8 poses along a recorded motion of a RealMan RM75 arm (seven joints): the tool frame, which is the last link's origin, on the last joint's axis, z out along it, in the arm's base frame.
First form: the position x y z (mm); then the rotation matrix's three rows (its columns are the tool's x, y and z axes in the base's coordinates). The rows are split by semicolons.
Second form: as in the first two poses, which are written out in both.
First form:
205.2, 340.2, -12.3; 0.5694, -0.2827, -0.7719; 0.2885, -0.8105, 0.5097; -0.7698, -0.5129, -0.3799
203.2, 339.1, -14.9; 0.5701, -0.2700, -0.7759; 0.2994, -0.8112, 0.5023; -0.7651, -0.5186, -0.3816
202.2, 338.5, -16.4; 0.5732, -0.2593, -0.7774; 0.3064, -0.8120, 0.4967; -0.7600, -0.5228, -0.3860
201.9, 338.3, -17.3; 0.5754, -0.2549, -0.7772; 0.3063, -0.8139, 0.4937; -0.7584, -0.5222, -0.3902
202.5, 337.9, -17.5; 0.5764, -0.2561, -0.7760; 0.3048, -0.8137, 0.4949; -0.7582, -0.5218, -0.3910
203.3, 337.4, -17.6; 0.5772, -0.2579, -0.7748; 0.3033, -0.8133, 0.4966; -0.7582, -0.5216, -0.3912
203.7, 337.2, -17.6; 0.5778, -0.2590, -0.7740; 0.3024, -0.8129, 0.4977; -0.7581, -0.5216, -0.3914
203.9, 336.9, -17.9; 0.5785, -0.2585, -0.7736; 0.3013, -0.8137, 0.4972; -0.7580, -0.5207, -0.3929
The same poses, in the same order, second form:
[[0.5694, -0.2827, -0.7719, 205.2], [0.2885, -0.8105, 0.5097, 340.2], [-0.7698, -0.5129, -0.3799, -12.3], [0, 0, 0, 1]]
[[0.5701, -0.2700, -0.7759, 203.2], [0.2994, -0.8112, 0.5023, 339.1], [-0.7651, -0.5186, -0.3816, -14.9], [0, 0, 0, 1]]
[[0.5732, -0.2593, -0.7774, 202.2], [0.3064, -0.8120, 0.4967, 338.5], [-0.7600, -0.5228, -0.3860, -16.4], [0, 0, 0, 1]]
[[0.5754, -0.2549, -0.7772, 201.9], [0.3063, -0.8139, 0.4937, 338.3], [-0.7584, -0.5222, -0.3902, -17.3], [0, 0, 0, 1]]
[[0.5764, -0.2561, -0.7760, 202.5], [0.3048, -0.8137, 0.4949, 337.9], [-0.7582, -0.5218, -0.3910, -17.5], [0, 0, 0, 1]]
[[0.5772, -0.2579, -0.7748, 203.3], [0.3033, -0.8133, 0.4966, 337.4], [-0.7582, -0.5216, -0.3912, -17.6], [0, 0, 0, 1]]
[[0.5778, -0.2590, -0.7740, 203.7], [0.3024, -0.8129, 0.4977, 337.2], [-0.7581, -0.5216, -0.3914, -17.6], [0, 0, 0, 1]]
[[0.5785, -0.2585, -0.7736, 203.9], [0.3013, -0.8137, 0.4972, 336.9], [-0.7580, -0.5207, -0.3929, -17.9], [0, 0, 0, 1]]

